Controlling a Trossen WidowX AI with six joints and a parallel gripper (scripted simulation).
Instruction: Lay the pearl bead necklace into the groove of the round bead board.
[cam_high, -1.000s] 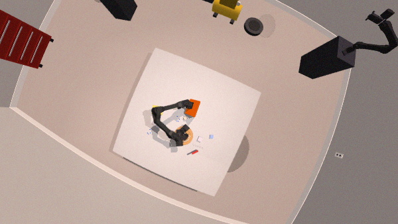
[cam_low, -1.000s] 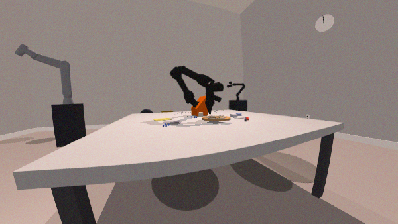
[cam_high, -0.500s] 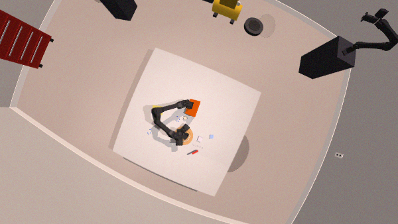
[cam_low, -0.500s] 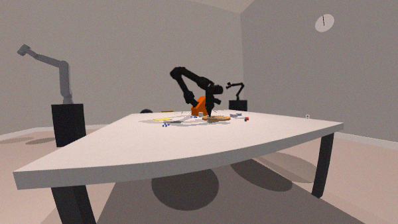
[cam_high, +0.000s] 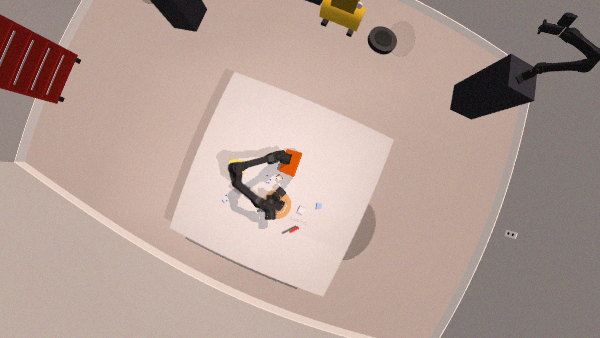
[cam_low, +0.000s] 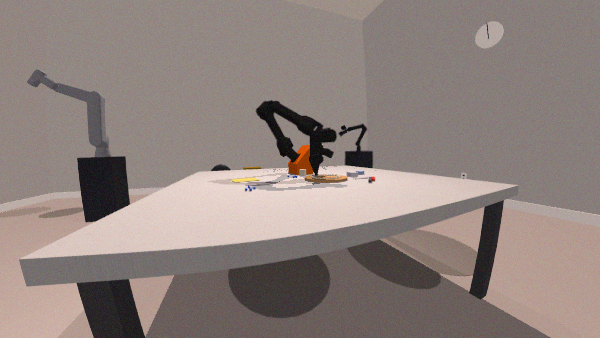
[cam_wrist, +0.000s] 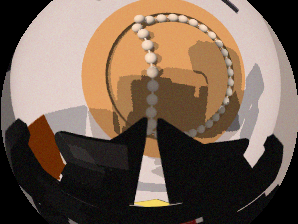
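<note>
My gripper tip is 40 mm short of the round tan bead board, 30 mm to the right of it and 10 mm above it. From my gripper tip the other things lie so: tool (180 mm to the left, 180 mm ahead, 10 mm below); then white square (200 mm to the left, 30 mm ahead); then pale blue cube (310 mm to the left, 40 mm behind, 10 mm below).
</note>
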